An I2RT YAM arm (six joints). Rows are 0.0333 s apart.
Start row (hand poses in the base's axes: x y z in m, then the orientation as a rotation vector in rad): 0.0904 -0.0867 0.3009 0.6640 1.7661 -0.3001
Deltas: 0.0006 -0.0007 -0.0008 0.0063 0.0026 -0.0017; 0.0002 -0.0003 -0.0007 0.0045 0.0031 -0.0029; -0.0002 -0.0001 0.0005 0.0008 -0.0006 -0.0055; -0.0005 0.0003 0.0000 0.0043 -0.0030 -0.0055; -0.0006 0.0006 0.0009 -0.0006 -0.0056 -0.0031; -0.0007 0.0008 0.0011 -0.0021 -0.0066 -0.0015; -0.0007 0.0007 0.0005 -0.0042 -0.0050 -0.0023; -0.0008 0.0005 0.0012 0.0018 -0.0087 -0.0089; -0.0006 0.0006 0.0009 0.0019 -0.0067 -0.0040; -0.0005 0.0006 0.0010 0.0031 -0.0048 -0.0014; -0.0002 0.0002 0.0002 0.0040 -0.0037 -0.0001; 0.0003 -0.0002 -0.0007 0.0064 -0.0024 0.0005; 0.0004 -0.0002 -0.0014 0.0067 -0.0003 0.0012; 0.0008 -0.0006 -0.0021 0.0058 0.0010 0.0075; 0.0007 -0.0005 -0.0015 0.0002 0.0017 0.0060; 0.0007 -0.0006 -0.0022 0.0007 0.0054 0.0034; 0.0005 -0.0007 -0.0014 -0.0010 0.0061 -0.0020; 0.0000 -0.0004 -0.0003 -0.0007 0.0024 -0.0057; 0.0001 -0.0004 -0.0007 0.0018 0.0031 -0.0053; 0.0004 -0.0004 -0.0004 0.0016 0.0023 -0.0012
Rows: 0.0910 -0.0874 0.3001 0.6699 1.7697 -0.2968; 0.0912 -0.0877 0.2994 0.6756 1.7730 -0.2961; 0.0910 -0.0878 0.2999 0.6812 1.7710 -0.2989; 0.0905 -0.0875 0.2999 0.6894 1.7676 -0.2977; 0.0899 -0.0869 0.3008 0.6920 1.7612 -0.2981; 0.0892 -0.0861 0.3019 0.6921 1.7539 -0.2983; 0.0885 -0.0854 0.3024 0.6913 1.7474 -0.3015; 0.0877 -0.0849 0.3036 0.7009 1.7369 -0.3026; 0.0871 -0.0843 0.3045 0.7061 1.7298 -0.3011; 0.0866 -0.0837 0.3055 0.7098 1.7256 -0.2975; 0.0864 -0.0835 0.3057 0.7129 1.7231 -0.2927; 0.0867 -0.0837 0.3050 0.7172 1.7226 -0.2860; 0.0871 -0.0839 0.3036 0.7210 1.7244 -0.2794; 0.0879 -0.0845 0.3015 0.7186 1.7292 -0.2697; 0.0886 -0.0850 0.3000 0.7134 1.7328 -0.2661; 0.0893 -0.0856 0.2978 0.7108 1.7392 -0.2653; 0.0898 -0.0863 0.2964 0.7117 1.7441 -0.2699; 0.0898 -0.0867 0.2961 0.7162 1.7444 -0.2754; 0.0899 -0.0871 0.2954 0.7221 1.7461 -0.2787; 0.0903 -0.0875 0.2950 0.7243 1.7483 -0.2791
